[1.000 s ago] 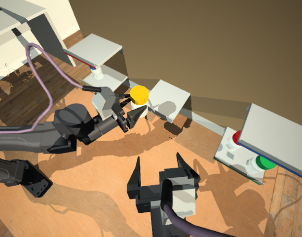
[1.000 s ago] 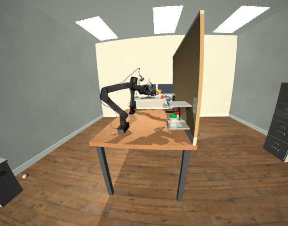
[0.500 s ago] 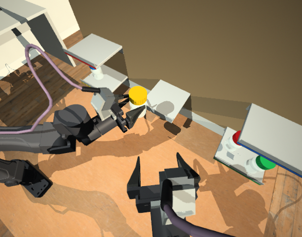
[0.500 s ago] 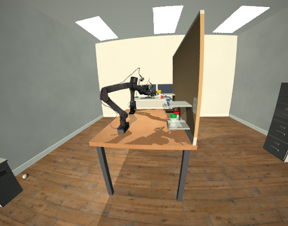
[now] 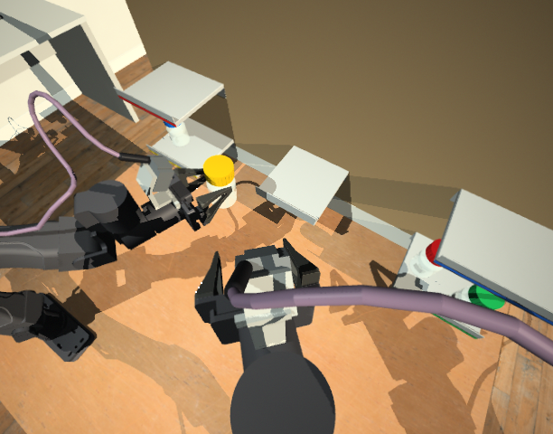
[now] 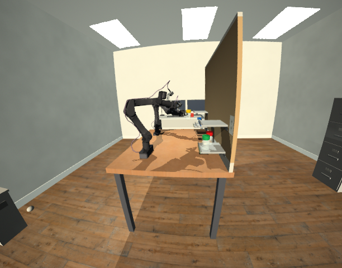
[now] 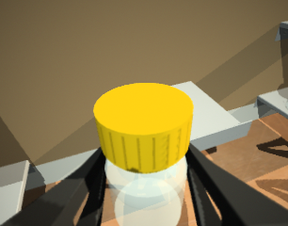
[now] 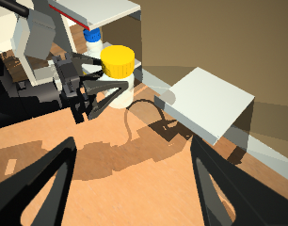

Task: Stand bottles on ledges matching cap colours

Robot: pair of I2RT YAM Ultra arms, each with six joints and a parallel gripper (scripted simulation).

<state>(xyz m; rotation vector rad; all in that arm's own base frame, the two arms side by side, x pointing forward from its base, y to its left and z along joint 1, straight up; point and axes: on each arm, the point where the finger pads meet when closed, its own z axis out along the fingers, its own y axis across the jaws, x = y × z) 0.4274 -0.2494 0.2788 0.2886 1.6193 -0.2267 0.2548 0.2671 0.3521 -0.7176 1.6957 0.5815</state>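
Now: left hand 180 mm short of the blue-capped bottle, 320 mm to the right of it and 150 mm above it. The rest, counted from my left hand: yellow-capped bottle 20 mm below; red-capped bottle 120 mm ahead, 460 mm to the right, 150 mm below; brown wall 250 mm ahead, 130 mm to the right, 150 mm above.
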